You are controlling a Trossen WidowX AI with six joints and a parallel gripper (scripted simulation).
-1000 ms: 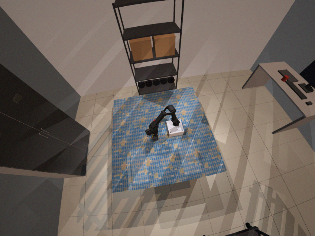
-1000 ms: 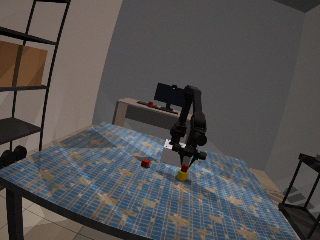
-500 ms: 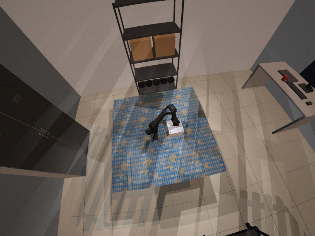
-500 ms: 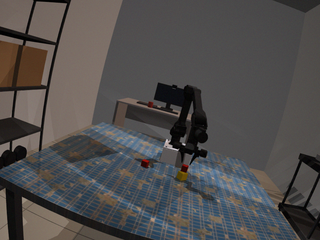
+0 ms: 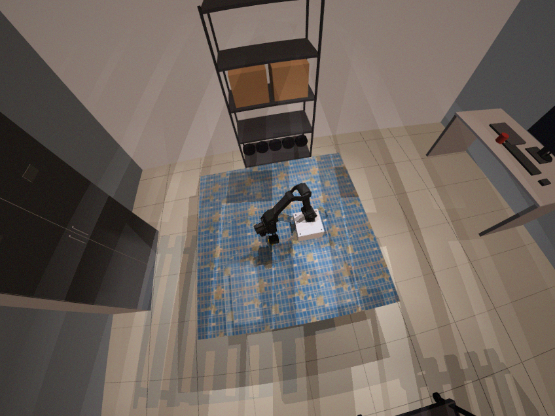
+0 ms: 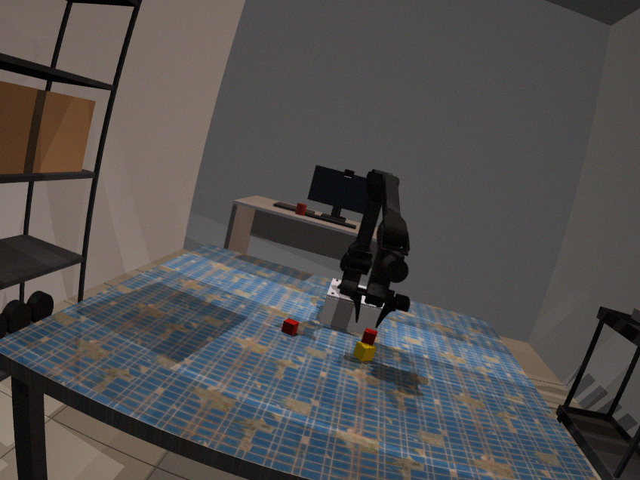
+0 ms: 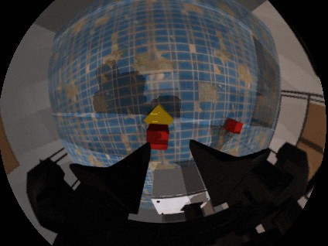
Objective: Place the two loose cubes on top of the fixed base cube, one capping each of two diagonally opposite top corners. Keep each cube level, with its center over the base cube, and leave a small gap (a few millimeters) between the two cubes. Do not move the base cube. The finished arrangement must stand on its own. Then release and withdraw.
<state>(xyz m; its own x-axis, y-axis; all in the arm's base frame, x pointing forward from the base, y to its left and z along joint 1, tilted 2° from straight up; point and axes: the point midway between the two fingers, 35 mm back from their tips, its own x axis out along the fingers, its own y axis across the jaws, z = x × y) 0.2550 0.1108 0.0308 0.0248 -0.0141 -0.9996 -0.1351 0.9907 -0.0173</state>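
Right now my gripper tip is 2 cm short of the yellow cube, 2 cm to the right of it and 7 cm above it.
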